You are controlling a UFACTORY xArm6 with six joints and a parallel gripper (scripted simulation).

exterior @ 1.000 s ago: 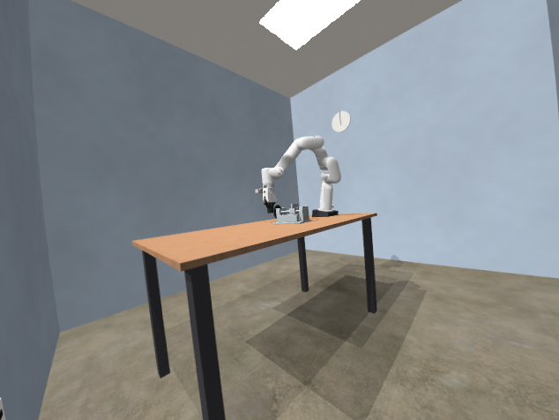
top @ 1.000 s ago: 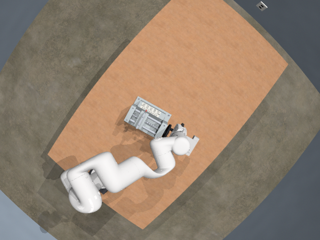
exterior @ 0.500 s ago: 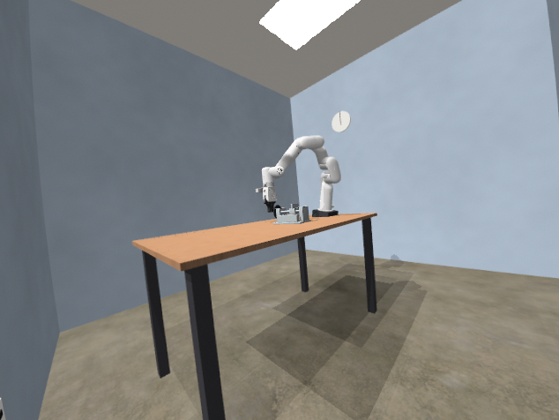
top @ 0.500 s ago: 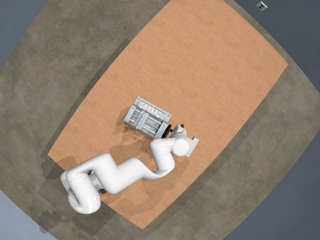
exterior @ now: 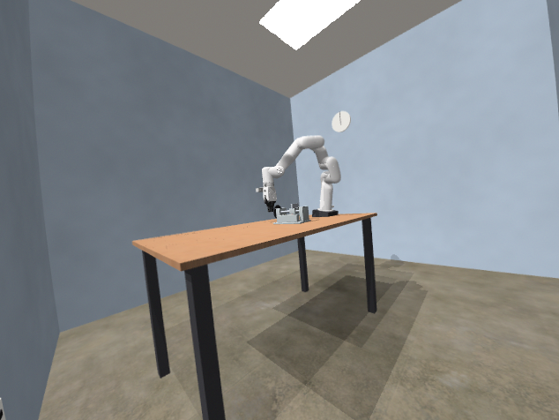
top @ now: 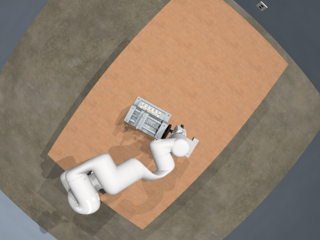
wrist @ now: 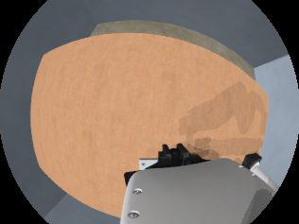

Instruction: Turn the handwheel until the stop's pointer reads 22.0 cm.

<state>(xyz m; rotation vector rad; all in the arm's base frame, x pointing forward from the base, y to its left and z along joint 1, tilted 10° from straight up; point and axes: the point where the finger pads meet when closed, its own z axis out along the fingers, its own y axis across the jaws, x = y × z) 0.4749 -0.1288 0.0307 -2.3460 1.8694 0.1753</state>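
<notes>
Now: hand 2 cm to the right of the handwheel, 1 cm past it and 1 cm above it.
</notes>
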